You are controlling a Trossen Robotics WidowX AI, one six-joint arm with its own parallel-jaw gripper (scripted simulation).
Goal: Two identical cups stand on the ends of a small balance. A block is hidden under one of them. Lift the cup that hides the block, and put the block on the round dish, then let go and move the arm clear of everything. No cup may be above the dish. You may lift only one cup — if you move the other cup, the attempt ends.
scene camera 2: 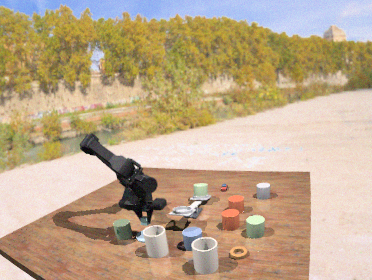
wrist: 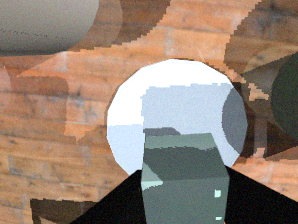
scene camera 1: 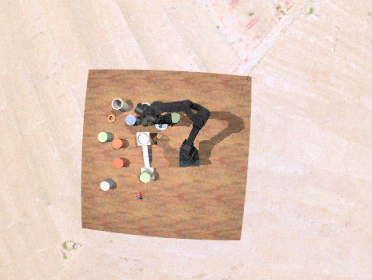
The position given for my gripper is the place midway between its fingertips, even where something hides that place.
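Gripper [scene camera 2: 145, 222] is mine, visible also at [wrist: 180, 176], and holds a grey-green block. A round white dish [wrist: 174, 97] is visible too.
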